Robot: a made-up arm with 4 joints.
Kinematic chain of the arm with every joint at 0, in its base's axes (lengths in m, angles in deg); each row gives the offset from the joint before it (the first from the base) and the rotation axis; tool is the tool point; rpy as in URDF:
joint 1: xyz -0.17 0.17 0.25 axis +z
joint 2: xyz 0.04 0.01 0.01 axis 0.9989 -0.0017 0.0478
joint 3: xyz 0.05 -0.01 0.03 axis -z
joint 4: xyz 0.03 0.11 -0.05 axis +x
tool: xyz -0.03 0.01 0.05 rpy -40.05 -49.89 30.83
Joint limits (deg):
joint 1: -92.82..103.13
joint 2: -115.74..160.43
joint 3: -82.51..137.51
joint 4: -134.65..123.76
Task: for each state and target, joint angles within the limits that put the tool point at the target. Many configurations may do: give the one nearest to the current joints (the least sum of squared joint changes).
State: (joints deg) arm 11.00 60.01 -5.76 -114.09
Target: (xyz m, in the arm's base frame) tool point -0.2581 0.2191 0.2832
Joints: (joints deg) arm 37.43 49.35 -56.36 -112.88
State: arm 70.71 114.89 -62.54 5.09
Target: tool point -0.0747 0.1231 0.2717
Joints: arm 44.76 159.73 -25.32 -12.08
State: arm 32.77 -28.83 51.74 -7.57
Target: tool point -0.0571 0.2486 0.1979
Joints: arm 1.33 -61.53 11.59 21.36
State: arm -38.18 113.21 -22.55 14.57
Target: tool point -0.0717 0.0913 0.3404
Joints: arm -14.57 112.54 14.82 13.76
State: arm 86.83 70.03 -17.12 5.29
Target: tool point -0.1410 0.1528 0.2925
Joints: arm 86.28 100.50 -63.70 3.22
